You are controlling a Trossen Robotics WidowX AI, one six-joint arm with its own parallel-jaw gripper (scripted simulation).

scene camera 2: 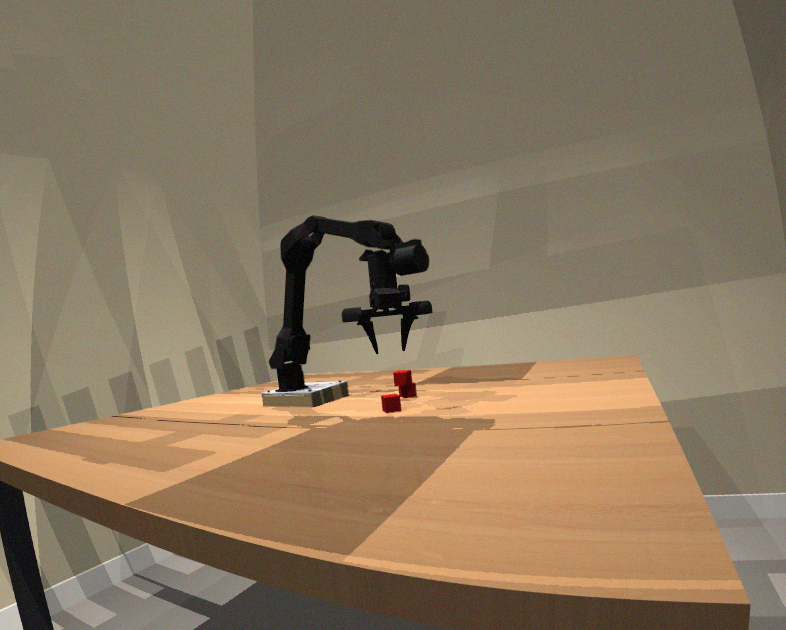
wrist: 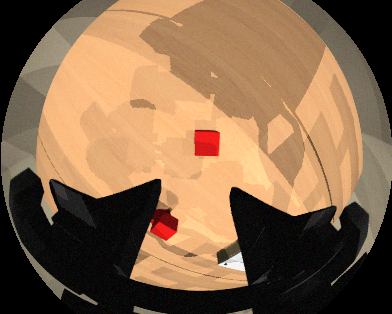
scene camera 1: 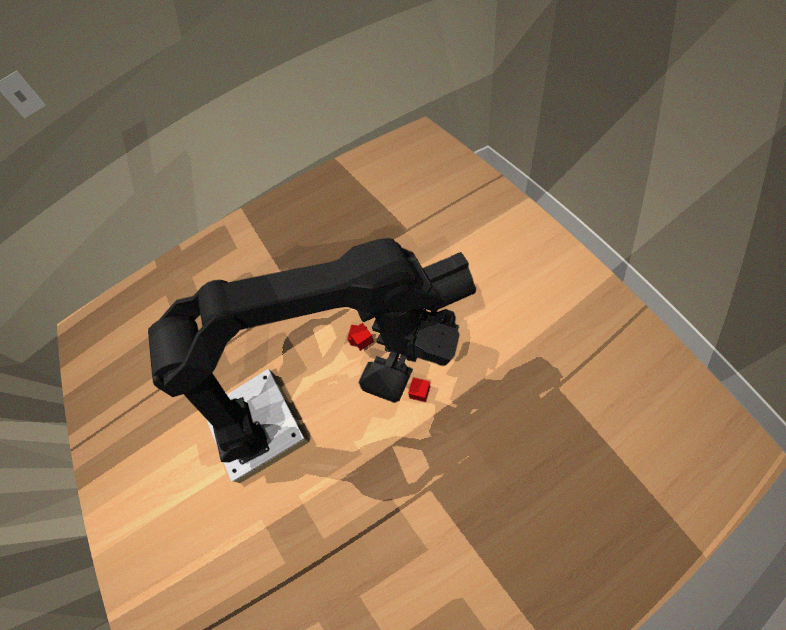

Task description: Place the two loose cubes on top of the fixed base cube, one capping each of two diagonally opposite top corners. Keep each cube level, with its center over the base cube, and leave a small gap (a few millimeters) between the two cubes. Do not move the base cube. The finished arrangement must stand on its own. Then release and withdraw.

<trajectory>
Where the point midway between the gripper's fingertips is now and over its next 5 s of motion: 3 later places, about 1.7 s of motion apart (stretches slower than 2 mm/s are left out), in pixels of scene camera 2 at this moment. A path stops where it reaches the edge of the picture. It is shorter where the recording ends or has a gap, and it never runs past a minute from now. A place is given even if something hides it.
The gripper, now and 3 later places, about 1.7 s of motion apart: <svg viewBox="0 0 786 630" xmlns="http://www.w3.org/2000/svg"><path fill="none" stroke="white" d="M390 352L392 398L386 355L407 349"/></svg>
</trajectory>
